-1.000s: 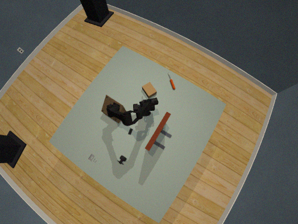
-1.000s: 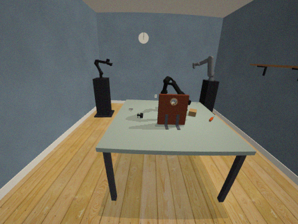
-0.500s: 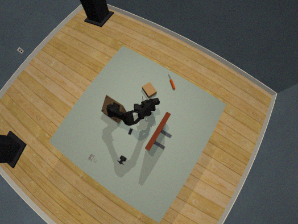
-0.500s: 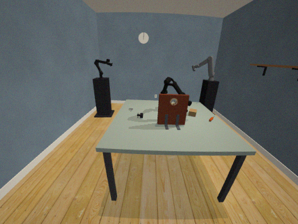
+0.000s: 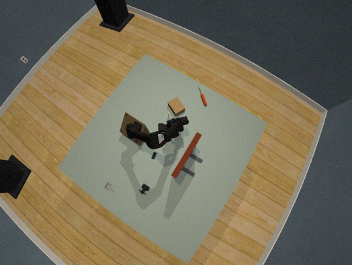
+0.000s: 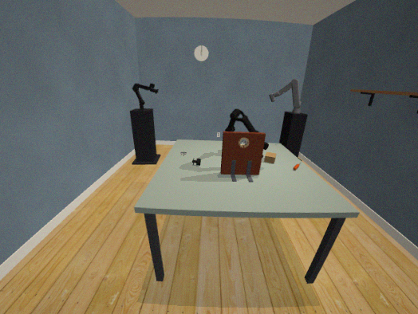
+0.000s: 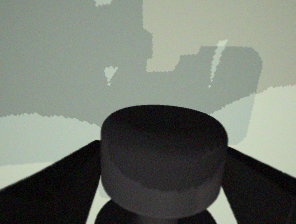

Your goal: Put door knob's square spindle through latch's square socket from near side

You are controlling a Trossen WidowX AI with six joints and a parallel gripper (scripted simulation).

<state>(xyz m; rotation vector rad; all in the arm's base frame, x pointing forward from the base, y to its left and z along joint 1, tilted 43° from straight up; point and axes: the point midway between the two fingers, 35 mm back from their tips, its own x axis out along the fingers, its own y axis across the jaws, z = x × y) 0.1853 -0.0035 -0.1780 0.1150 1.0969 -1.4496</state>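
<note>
Now: hand 3 cm to the right of the dark door knob, 2 cm past it and 2 cm above it. The rest, counted from my hand: wooden block 20 cm to the left, 5 cm behind, 3 cm below.
</note>
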